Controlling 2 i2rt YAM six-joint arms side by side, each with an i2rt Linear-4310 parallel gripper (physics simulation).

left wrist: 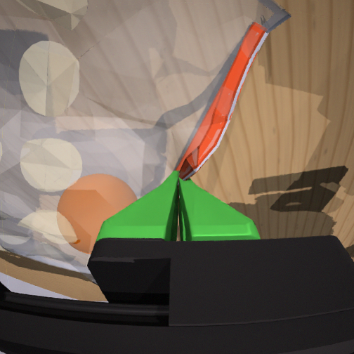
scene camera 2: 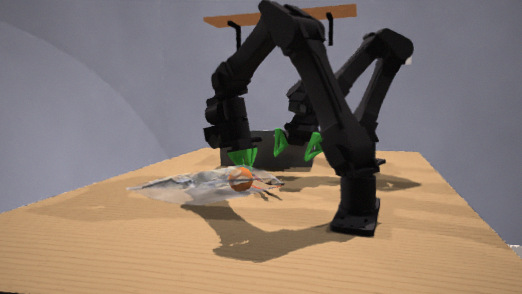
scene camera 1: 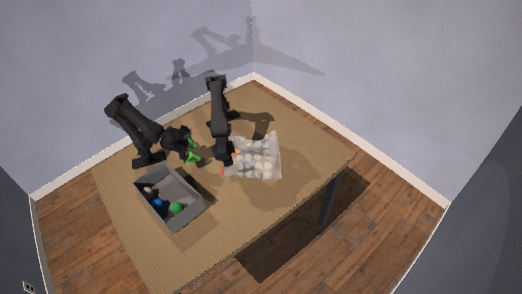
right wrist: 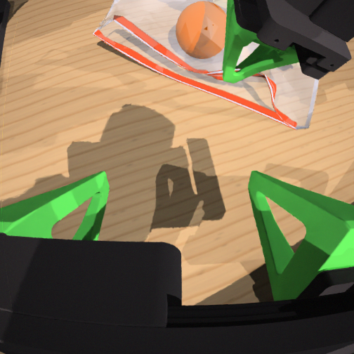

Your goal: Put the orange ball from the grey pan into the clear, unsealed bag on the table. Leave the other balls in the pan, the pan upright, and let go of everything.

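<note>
The clear bag (scene camera 1: 262,161) (scene camera 2: 175,192) (left wrist: 125,100) (right wrist: 150,20) with pale dots and a red-edged mouth lies low on the table. The orange ball (scene camera 2: 240,180) (left wrist: 95,205) (right wrist: 200,30) is inside it near the mouth, seen through the film. My left gripper (scene camera 2: 244,167) (left wrist: 177,178) (right wrist: 227,79) is shut on the upper red edge of the mouth, low beside the ball. My right gripper (scene camera 1: 191,150) (scene camera 2: 295,145) (right wrist: 178,178) is open and empty, above the table between pan and bag. The grey pan (scene camera 1: 189,214) (scene camera 2: 265,162) stands upright.
A green ball (scene camera 1: 177,207), a blue ball (scene camera 1: 158,202) and a whitish ball (scene camera 1: 148,190) lie in the pan, at the lower left in scene camera 1. The arms stand close together. A wooden shelf (scene camera 2: 340,11) hangs on the wall behind.
</note>
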